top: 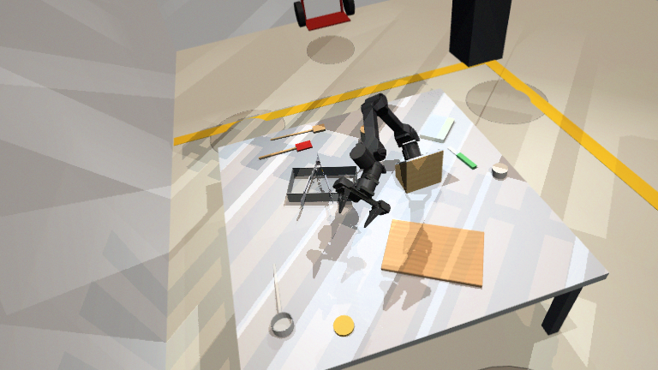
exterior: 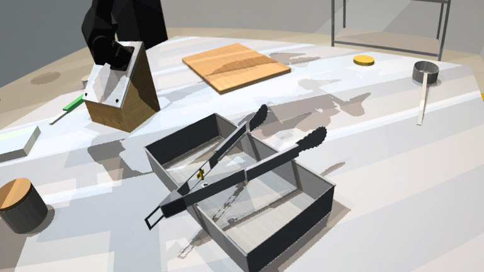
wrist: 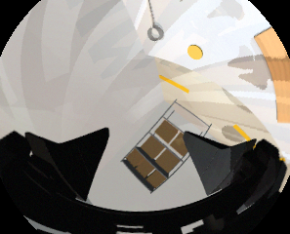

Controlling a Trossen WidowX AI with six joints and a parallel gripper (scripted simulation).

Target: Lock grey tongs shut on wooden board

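Now: the roasting tin 1 cm behind my gripper tip, 54 cm to the right of it and 36 cm below it. From my gripper tip the other things lie so: white disc: 76 cm behind, 30 cm to the right, 37 cm below; yellow disc: 11 cm ahead, 12 cm to the left, 37 cm below; wooden board: 31 cm behind, 4 cm to the right, 38 cm below.
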